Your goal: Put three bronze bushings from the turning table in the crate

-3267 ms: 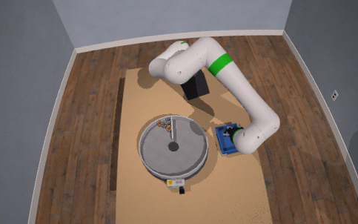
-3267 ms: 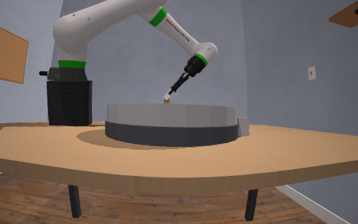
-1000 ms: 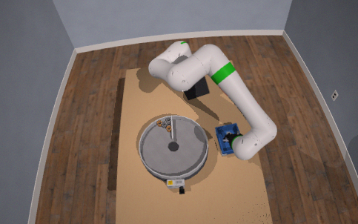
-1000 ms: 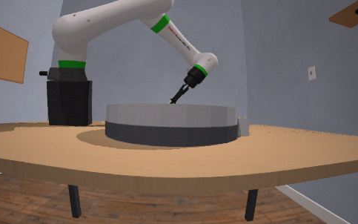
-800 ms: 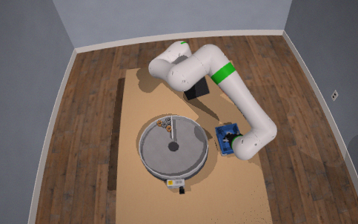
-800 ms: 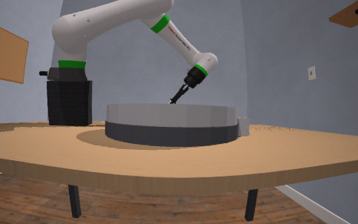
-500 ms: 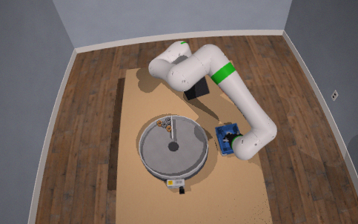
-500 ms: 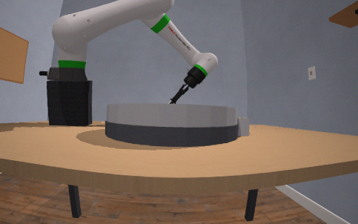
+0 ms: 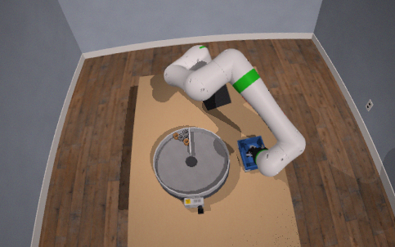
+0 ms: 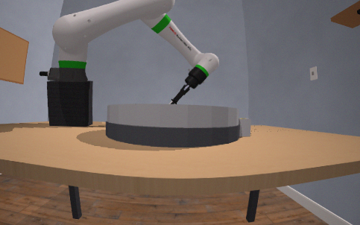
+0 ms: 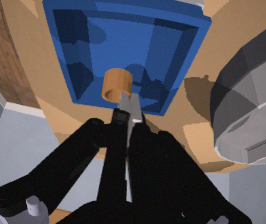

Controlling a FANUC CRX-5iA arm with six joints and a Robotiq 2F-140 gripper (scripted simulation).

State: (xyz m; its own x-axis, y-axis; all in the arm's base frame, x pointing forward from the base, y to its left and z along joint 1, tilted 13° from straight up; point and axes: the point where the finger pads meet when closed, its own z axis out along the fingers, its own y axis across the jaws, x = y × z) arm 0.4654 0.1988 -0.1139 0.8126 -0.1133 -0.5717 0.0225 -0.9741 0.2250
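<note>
Right now the blue crate is 80 mm below my hand, 10 mm to the left of it and 10 mm behind it. Also, from my hand: grey turning table: 340 mm to the right, 50 mm below, 20 mm ahead.
</note>
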